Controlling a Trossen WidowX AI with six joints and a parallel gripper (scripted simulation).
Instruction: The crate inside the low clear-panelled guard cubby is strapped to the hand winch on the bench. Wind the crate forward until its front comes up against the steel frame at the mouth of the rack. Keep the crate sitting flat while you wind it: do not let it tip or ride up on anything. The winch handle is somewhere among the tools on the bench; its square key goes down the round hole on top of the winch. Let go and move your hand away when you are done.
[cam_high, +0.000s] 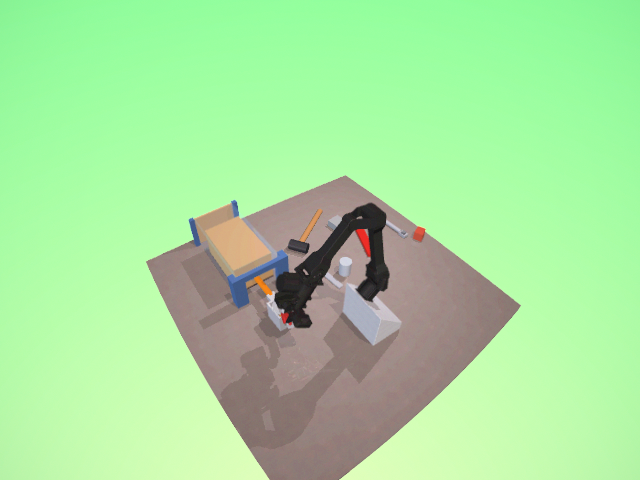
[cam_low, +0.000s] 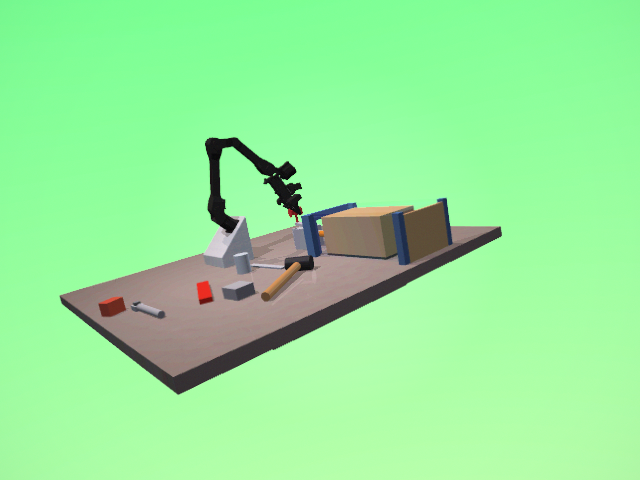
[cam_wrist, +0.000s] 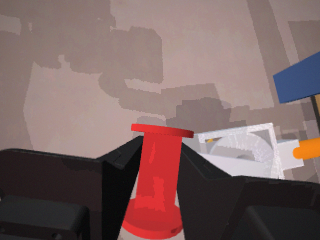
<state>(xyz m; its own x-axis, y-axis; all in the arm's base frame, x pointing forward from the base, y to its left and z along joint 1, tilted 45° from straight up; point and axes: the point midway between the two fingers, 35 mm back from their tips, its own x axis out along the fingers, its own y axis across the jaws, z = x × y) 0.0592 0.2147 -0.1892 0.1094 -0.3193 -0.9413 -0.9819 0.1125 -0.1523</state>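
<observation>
Now: the winch handle 30 mm below my gripper tip, 30 mm ahead of it and 20 mm to the right of it. Round my gripper tip: flat steel bar: 310 mm to the right, 210 mm ahead, 130 mm below; white winch: 100 mm below, 80 mm ahead, 50 mm to the right; red grip: 20 mm to the right.
</observation>
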